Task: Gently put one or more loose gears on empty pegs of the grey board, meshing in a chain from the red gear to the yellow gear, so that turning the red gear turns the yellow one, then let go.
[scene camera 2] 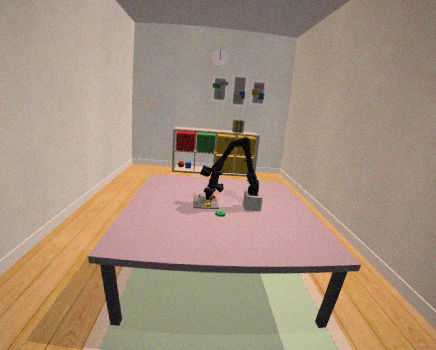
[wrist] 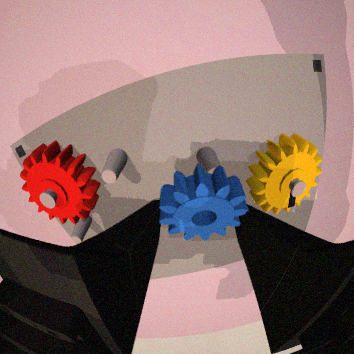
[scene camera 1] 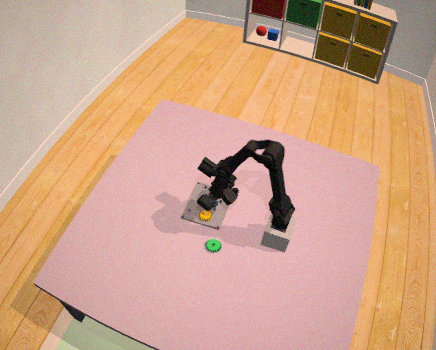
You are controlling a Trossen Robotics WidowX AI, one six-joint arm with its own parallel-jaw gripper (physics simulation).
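Where they show: gripper, fingertip midpoint: (scene camera 2: 207,199) (wrist: 198,208); arm's base at its link origin: (scene camera 2: 252,193) (scene camera 1: 280,223).
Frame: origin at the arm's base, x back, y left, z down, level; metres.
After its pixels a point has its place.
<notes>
The grey board (scene camera 1: 195,202) @[x -0.377, y -0.024, z 0.098 m] (scene camera 2: 198,204) @[x -0.370, y 0.027, z 0.098 m] (wrist: 240,100) @[x -0.260, y -0.003, z 0.098 m] lies on the table. The red gear (wrist: 59,181) @[x -0.278, y -0.107, z 0.083 m] and yellow gear (scene camera 1: 205,215) @[x -0.306, y 0.031, z 0.081 m] (scene camera 2: 207,204) @[x -0.308, y 0.046, z 0.084 m] (wrist: 280,172) @[x -0.299, y 0.015, z 0.083 m] sit on pegs at opposite ends. My gripper (scene camera 1: 218,200) @[x -0.309, y -0.035, z 0.078 m] (wrist: 198,208) @[x -0.309, y -0.035, z 0.078 m] is shut on the blue gear (wrist: 200,205) @[x -0.292, y -0.035, z 0.063 m], held over the board between those two gears. Its centre hole faces the camera, with no peg showing through. One bare peg (wrist: 208,157) @[x -0.283, y -0.026, z 0.085 m] stands just beyond the blue gear, another peg (wrist: 115,165) @[x -0.276, y -0.070, z 0.081 m] near the red gear, and a third peg (wrist: 82,230) @[x -0.317, y -0.112, z 0.083 m] is partly hidden below red. A green gear (scene camera 1: 213,245) @[x -0.217, y 0.153, z 0.089 m] (scene camera 2: 220,213) @[x -0.222, y 0.167, z 0.087 m] lies loose on the table.
The arm's grey base block (scene camera 1: 276,239) @[x 0.009, y 0.057, z 0.031 m] (scene camera 2: 253,202) @[x 0.001, y 0.056, z 0.042 m] stands on the pink table (scene camera 1: 150,280) @[x -0.377, y 0.402, z 0.105 m] (scene camera 2: 220,240) @[x -0.226, y 0.452, z 0.106 m], right of the board. A cube shelf with coloured boxes stands against the far wall.
</notes>
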